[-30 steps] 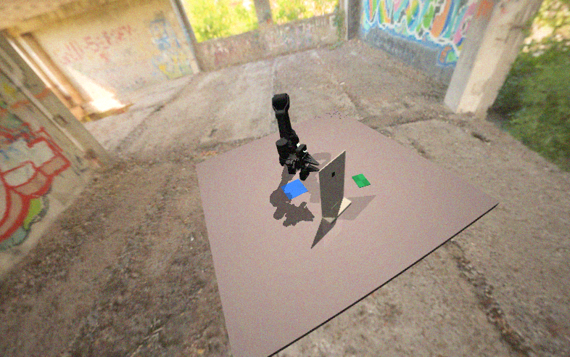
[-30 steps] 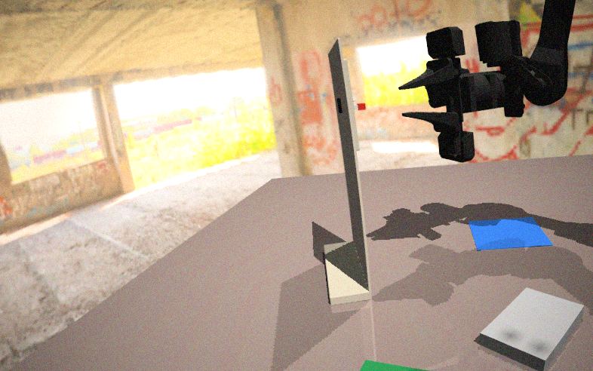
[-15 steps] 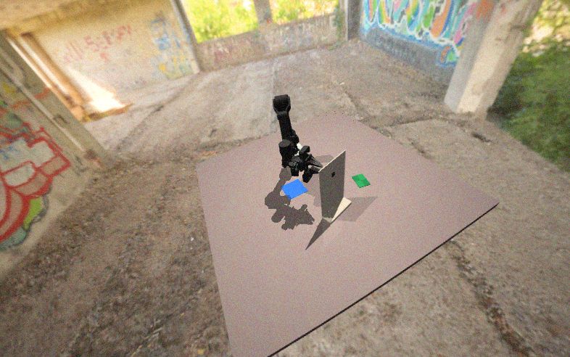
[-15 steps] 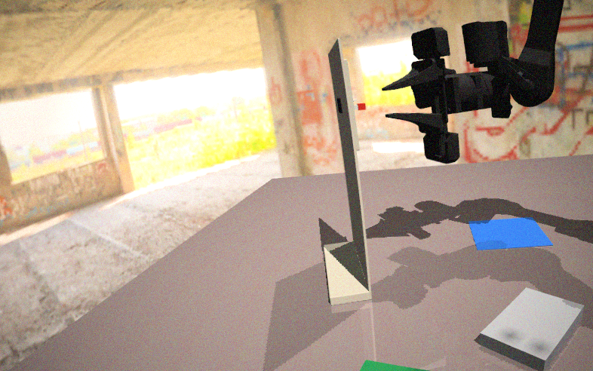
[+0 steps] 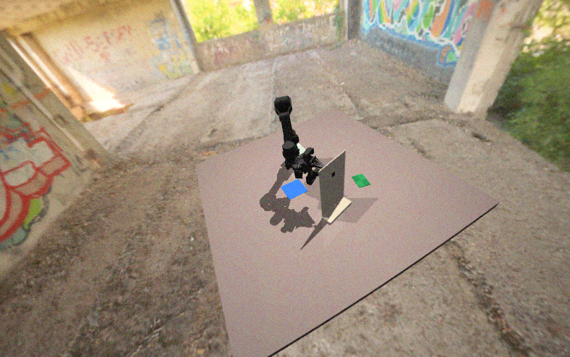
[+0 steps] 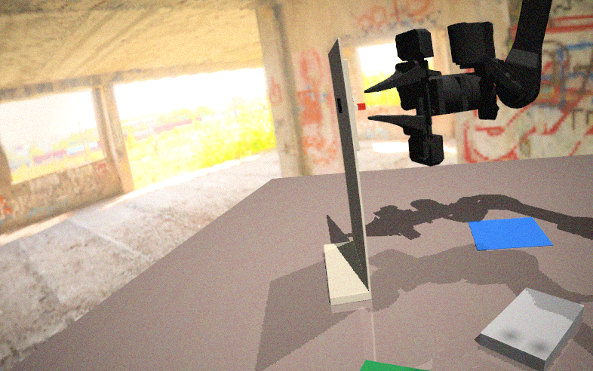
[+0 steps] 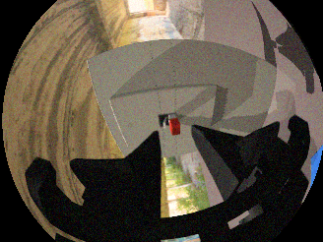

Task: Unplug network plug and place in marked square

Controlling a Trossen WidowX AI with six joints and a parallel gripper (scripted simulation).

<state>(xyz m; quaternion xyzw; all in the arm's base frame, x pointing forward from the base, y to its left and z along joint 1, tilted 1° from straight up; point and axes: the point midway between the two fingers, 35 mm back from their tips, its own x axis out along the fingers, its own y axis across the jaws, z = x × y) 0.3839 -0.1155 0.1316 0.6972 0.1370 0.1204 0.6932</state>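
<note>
Right now the network plug is 2 cm ahead of my gripper tip. Also, from my gripper tip: upright cream panel: 9 cm below, 4 cm ahead; then flat pale grey block: 23 cm below, 19 cm to the left, 14 cm behind; then blue marked square: 23 cm below, 22 cm behind, 6 cm to the right.
</note>
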